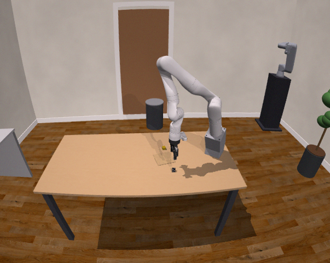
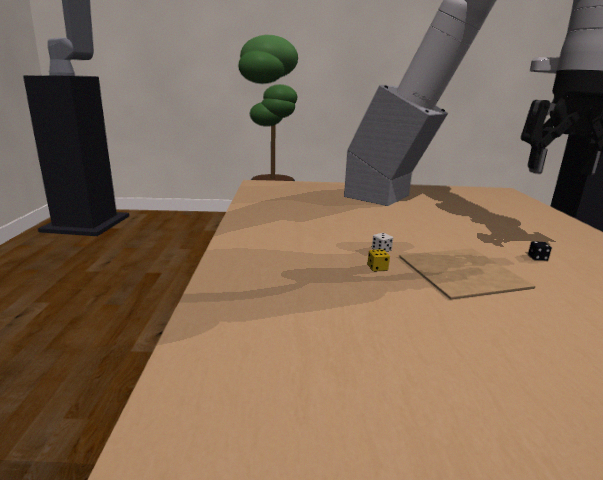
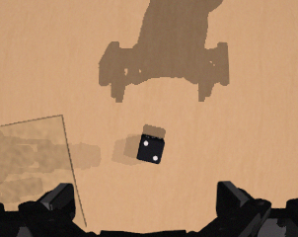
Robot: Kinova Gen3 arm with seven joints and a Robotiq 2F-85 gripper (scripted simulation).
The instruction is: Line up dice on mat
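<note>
The black die lies 10 mm behind my hand and 140 mm below it. Also, from my hand: white die (260 mm to the right, 140 mm below); yellow die (70 mm ahead, 270 mm to the right, 140 mm below); tan mat (70 mm ahead, 150 mm to the right, 150 mm below).
</note>
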